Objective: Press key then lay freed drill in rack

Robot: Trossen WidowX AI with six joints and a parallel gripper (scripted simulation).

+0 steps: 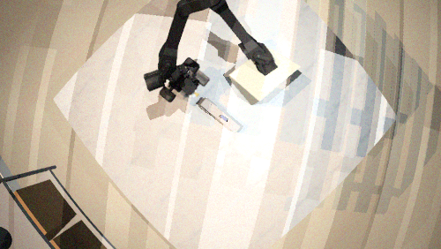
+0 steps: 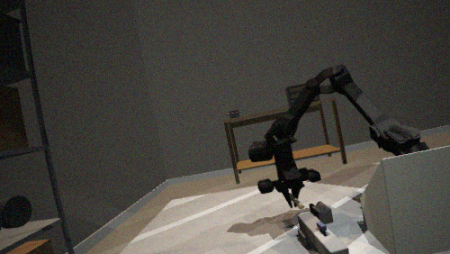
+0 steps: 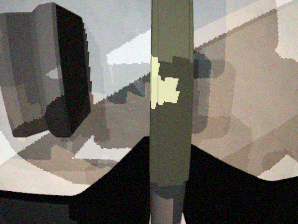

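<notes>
My gripper tip is now 40 mm to the right of the drill, 30 mm below it and 10 mm past it. From my gripper tip the other things lie so: dark block (80 mm behind, 20 mm to the left, 20 mm below); blue key (220 mm to the left, 60 mm behind, 10 mm above).
</notes>
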